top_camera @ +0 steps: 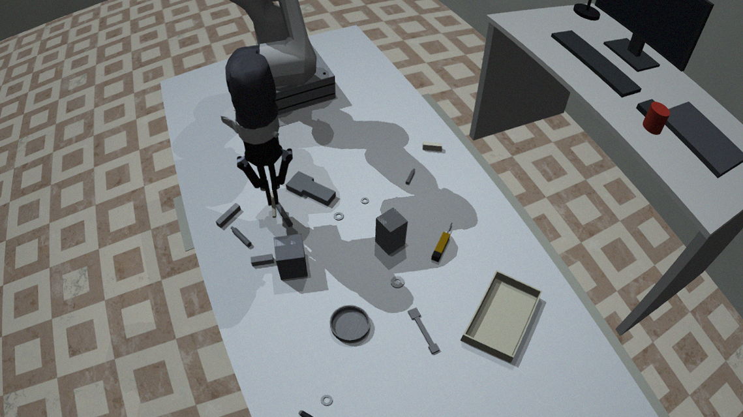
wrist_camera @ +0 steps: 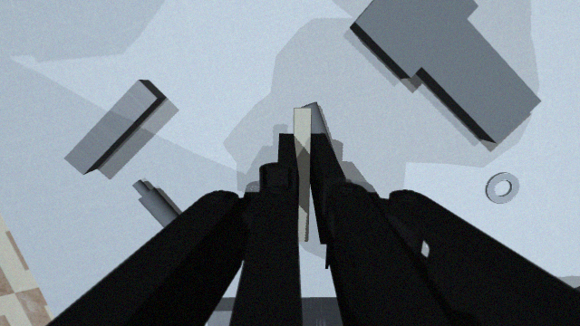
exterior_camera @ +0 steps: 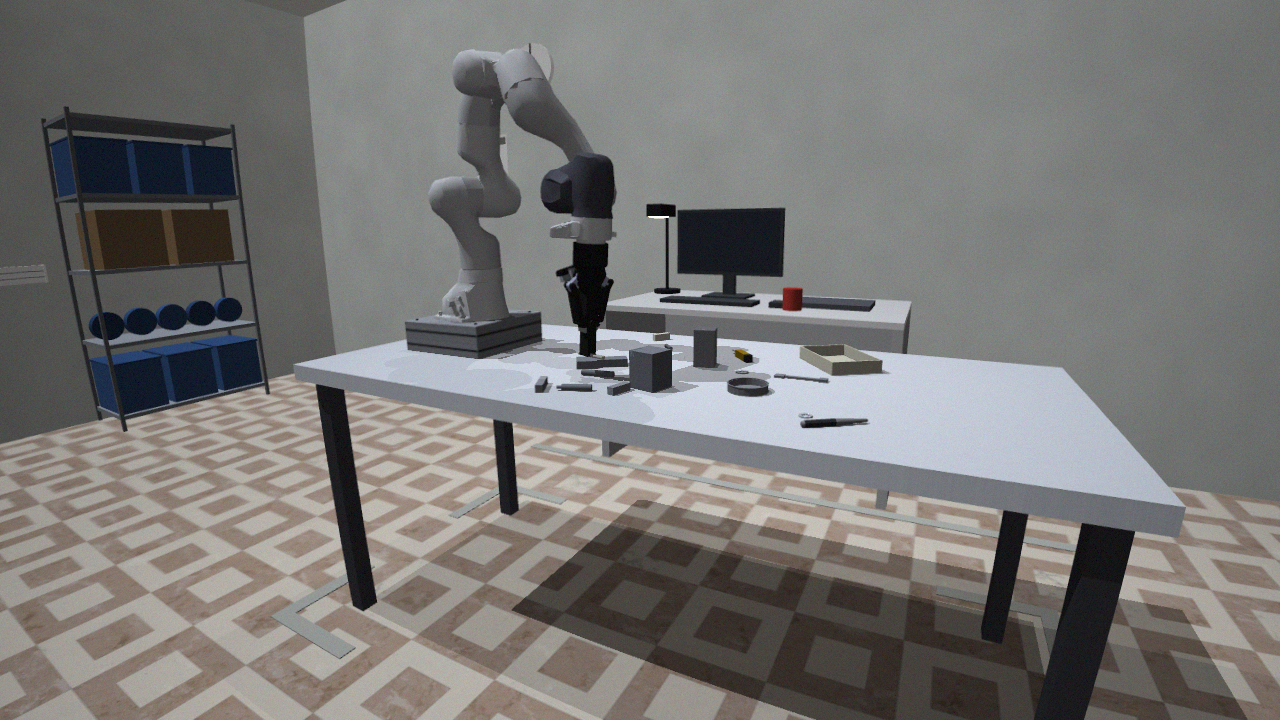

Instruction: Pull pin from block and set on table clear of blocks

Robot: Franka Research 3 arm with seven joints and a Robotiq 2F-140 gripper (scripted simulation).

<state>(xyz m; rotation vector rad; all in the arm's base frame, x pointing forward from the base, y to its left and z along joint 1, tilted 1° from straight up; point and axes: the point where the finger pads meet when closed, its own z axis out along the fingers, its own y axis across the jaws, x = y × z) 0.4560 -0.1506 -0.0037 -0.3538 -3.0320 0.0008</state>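
Right now the stepped plate is 110 mm to the left of my hand, 80 mm below it and 40 mm behind it. Round my hand: dark grey block: 150 mm ahead, 40 mm below, 10 mm to the right; small grey bar: 120 mm ahead, 80 mm below, 70 mm to the right; cream pin: 30 mm below, 10 mm ahead.
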